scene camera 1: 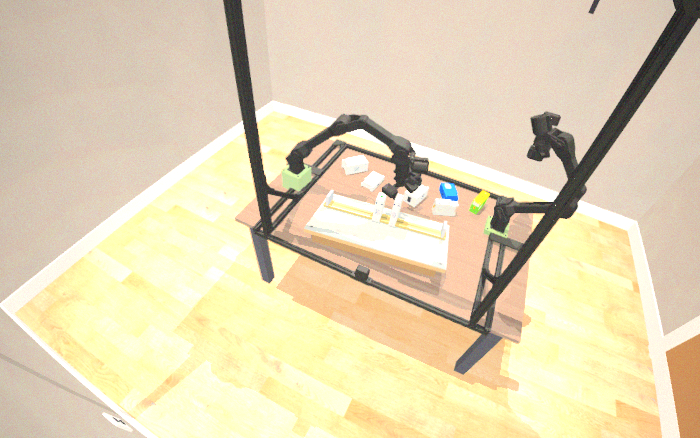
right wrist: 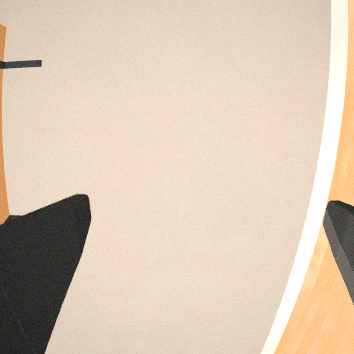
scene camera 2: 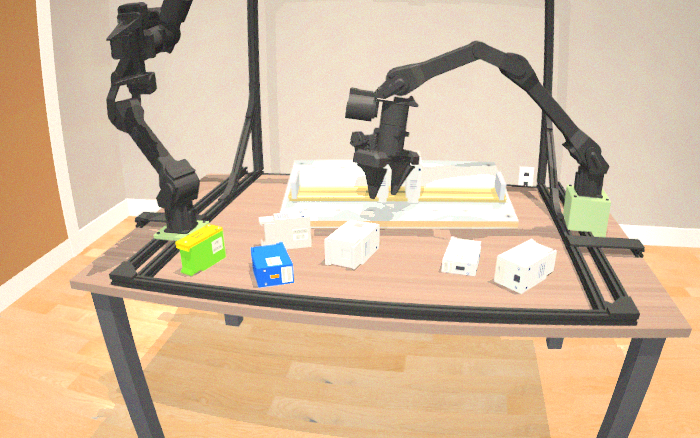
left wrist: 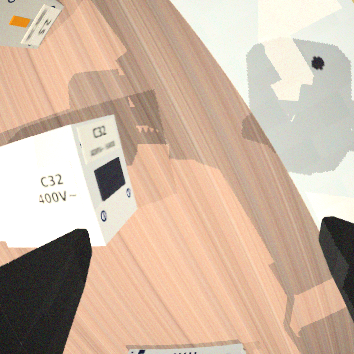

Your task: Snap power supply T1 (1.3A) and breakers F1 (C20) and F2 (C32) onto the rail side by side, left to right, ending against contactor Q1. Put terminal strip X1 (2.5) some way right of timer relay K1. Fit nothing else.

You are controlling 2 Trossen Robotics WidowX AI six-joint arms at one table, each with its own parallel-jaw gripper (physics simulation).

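Places are measured from the left arm's base along level axes (x ahead, y left, z up), in millimetres.
Where they show: left gripper, fingertip midpoint: (scene camera 2: 382, 196) (left wrist: 207, 236); right gripper, fingertip midpoint: (right wrist: 212, 211) (scene camera 2: 111, 62); left arm's base, link origin: (scene camera 1: 296, 168) (scene camera 2: 588, 192); right arm's base, link origin: (scene camera 1: 497, 226) (scene camera 2: 181, 227).
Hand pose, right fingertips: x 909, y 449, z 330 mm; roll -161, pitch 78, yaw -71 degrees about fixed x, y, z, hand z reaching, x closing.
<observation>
Each offset is from my right fingertips to the centre of the thing. "*": to the spot under its first point.
My left gripper (scene camera 1: 400, 189) (scene camera 2: 384, 195) (left wrist: 207, 236) is open and empty, pointing down above the board's edge. The white C32 breaker @(dy -201, dx -396, dz -402 mm) (scene camera 1: 417, 197) (scene camera 2: 351, 245) (left wrist: 45, 185) lies on the table beside its fingers. A grey piece marked 2.5 (left wrist: 25, 25) shows at the left wrist view's top left, apparently the pale block @(dy -216, dx -245, dz -395 mm) (scene camera 1: 444, 207) (scene camera 2: 288, 231). Two white modules @(dy -453, dx -476, dz -331 mm) (scene camera 1: 379, 208) @(* dy -463, dx -397, dz -297 mm) (scene camera 1: 396, 210) stand apart on the yellow rail @(* dy -508, dx -575, dz -368 mm) (scene camera 1: 351, 211) (scene camera 2: 454, 195); their labels are unreadable. A flat white module @(dy -226, dx -616, dz -415 mm) (scene camera 1: 372, 180) (scene camera 2: 462, 254) and a bigger one @(dy -179, dx -746, dz -402 mm) (scene camera 1: 355, 164) (scene camera 2: 525, 266) lie loose, unidentified. My right gripper (right wrist: 212, 211) is open, empty, raised high.
A blue module @(dy -91, dx -264, dz -409 mm) (scene camera 1: 449, 191) (scene camera 2: 272, 264) and a green-yellow block @(dy -81, dx -113, dz -395 mm) (scene camera 1: 479, 201) (scene camera 2: 202, 249) lie near the right arm's base. The white board (scene camera 1: 392, 247) (scene camera 2: 449, 215) has an upright end piece at each end of the rail. Black frame bars (scene camera 2: 361, 305) edge the table.
</observation>
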